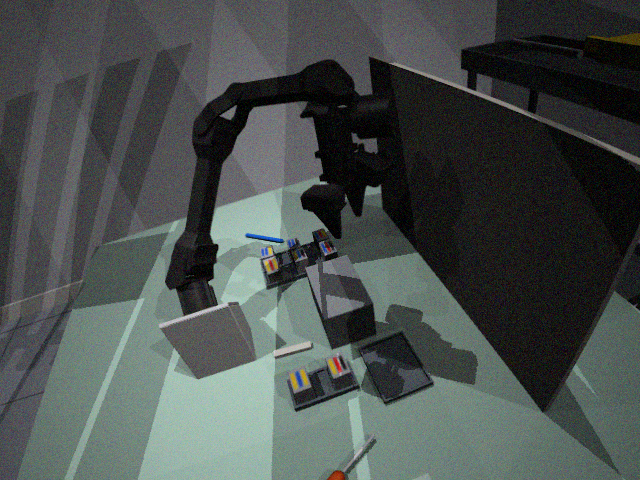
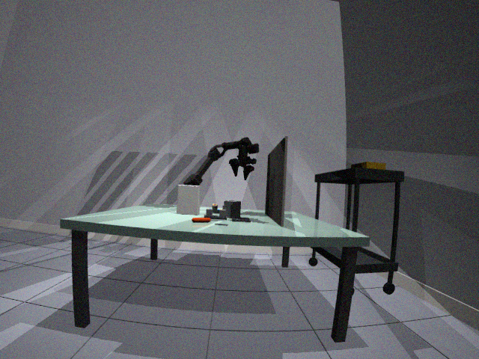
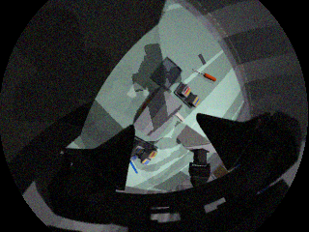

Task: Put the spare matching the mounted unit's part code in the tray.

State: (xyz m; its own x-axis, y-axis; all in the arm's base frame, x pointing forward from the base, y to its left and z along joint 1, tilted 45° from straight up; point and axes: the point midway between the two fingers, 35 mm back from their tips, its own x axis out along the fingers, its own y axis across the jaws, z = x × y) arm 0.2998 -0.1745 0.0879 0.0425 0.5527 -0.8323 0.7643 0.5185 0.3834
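Now: the spare 21 cm to the left of my gripper tip, 20 cm below it and 14 cm behind it. Also, from my gripper tip: dark flat tray 24 cm below, 15 cm to the right, 1 cm behind; mounted unit 19 cm below, 4 cm behind, 3 cm to the left; tall dark panel 21 cm ahead, 2 cm to the right, 2 cm below.
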